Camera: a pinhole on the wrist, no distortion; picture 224 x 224 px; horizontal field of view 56.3 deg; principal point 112.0 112.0 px. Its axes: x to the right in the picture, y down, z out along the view. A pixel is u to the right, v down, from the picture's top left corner.
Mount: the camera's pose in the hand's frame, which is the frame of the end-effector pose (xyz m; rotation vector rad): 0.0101 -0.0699 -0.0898 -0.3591 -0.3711 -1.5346
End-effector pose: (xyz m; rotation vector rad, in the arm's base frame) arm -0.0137 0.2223 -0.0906 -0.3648 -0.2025 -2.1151
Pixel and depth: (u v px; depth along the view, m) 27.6 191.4 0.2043
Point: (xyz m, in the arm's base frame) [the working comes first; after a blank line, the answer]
In the camera's frame: -0.0824 0.0775 0.2043

0.0338 0.1187 -0.0087
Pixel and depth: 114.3 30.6 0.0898
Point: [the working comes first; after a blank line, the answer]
In the camera's frame: 0.0010 -0.0349 0.0898

-0.0282 0.2565 -0.1081
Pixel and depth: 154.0 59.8 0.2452
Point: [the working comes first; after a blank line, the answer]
In the camera's frame: 0.0492 -0.0611 0.2452

0.0368 0.3094 0.0338
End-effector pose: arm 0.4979 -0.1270 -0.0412 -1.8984 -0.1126 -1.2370
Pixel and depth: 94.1 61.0 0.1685
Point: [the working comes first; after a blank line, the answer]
In the camera's frame: -0.0144 -0.0411 0.1685

0.5288 -0.0904 -0.0861
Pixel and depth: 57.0 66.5 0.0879
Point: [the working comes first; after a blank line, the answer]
In the camera's frame: -0.0231 -0.0191 0.0879

0.4726 -0.1322 -0.0397
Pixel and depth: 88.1 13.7 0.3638
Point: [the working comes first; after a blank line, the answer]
In the camera's frame: -0.0415 -0.1708 0.3638

0.6309 -0.0046 -0.2808
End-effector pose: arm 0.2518 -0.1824 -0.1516 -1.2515 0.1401 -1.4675
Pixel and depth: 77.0 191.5 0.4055
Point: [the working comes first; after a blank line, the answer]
In the camera's frame: -0.0678 0.1540 0.4055

0.5763 -0.2380 -0.0705
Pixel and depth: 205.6 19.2 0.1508
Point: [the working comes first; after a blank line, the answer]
In the camera's frame: 0.0674 -0.0669 0.1508

0.2538 -0.0762 -0.1116
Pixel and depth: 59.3 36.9 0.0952
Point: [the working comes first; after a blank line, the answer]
In the camera's frame: -0.0240 -0.0342 0.0952

0.2311 -0.1694 -0.1692
